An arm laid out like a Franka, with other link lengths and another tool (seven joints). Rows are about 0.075 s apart.
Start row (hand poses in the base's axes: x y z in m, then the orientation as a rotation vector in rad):
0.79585 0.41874 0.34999 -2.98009 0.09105 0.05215
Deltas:
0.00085 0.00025 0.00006 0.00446 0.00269 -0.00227
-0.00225 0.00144 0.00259 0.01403 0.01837 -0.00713
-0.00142 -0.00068 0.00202 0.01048 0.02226 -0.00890
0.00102 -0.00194 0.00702 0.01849 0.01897 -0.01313
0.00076 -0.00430 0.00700 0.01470 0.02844 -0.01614
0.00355 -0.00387 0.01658 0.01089 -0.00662 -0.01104
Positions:
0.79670 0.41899 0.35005 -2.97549 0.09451 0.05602
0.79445 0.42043 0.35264 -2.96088 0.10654 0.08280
0.79303 0.41975 0.35466 -2.94930 0.12186 0.11480
0.79405 0.41781 0.36168 -2.92903 0.14203 0.14132
0.79481 0.41351 0.36868 -2.91138 0.16823 0.18081
0.79836 0.40964 0.38526 -2.89929 0.18162 0.16972

